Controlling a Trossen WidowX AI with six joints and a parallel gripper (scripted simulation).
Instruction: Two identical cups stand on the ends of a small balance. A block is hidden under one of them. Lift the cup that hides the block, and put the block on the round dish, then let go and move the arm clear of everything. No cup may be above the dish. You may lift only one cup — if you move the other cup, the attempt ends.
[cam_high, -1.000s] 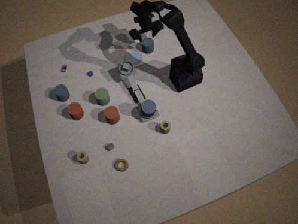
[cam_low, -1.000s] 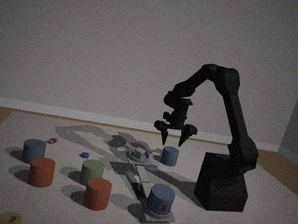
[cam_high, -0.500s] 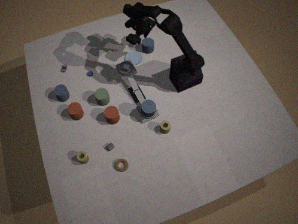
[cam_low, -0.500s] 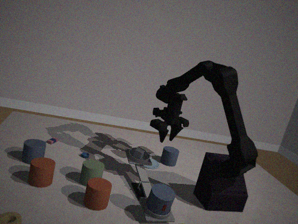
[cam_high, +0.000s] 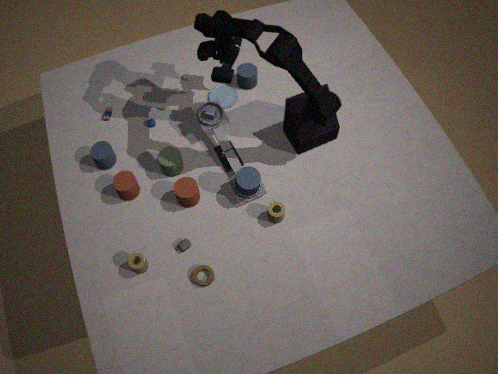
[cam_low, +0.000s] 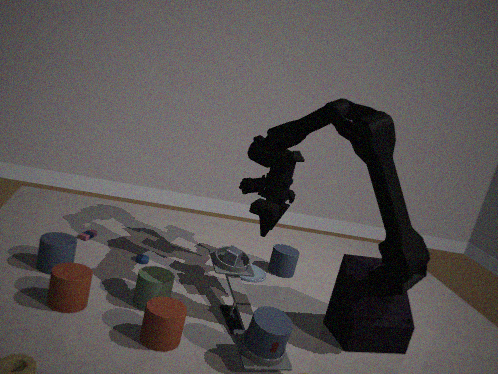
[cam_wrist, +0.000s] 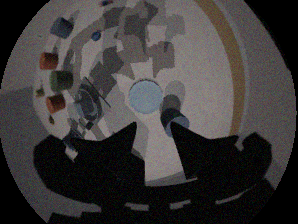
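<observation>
Now: gripper tip 90 mm short of the grey block, 120 mm to the right of it and 30 mm above it. Also, from my gripper tip: blue disc (280 mm ahead, 40 mm to the left, 110 mm below); then pale blue round dish (20 mm ahead, 110 mm below); then balance (70 mm ahead, 240 mm to the left, 80 mm below).
</observation>
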